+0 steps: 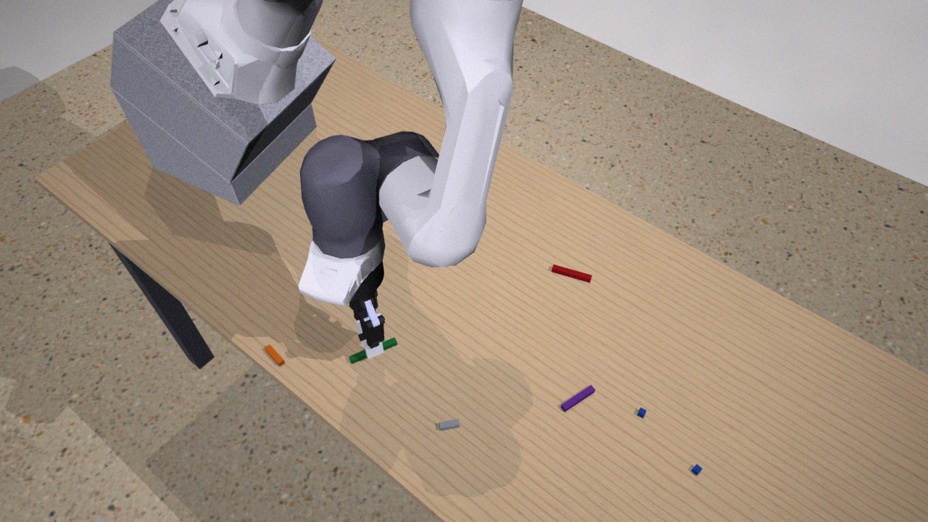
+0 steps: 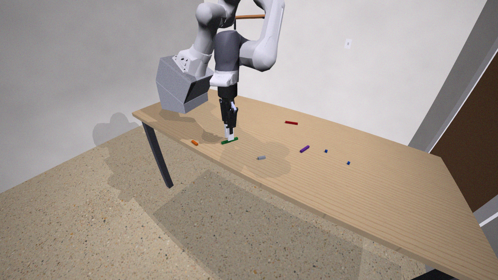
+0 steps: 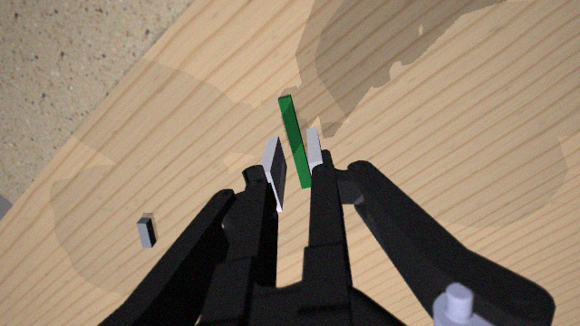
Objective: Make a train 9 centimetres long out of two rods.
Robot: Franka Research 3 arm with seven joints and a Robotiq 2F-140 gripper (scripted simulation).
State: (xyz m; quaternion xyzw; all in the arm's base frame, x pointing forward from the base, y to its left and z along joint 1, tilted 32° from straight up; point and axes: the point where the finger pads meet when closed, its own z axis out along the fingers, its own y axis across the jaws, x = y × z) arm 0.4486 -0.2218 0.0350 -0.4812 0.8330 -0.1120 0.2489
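Right now the green rod is 5 cm below my hand. From my hand the other things lie so: orange rod (12 cm behind, 10 cm to the right, 5 cm below); then purple rod (31 cm ahead, 12 cm to the left, 5 cm below); then grey rod (18 cm ahead, 5 cm below, 3 cm to the right).
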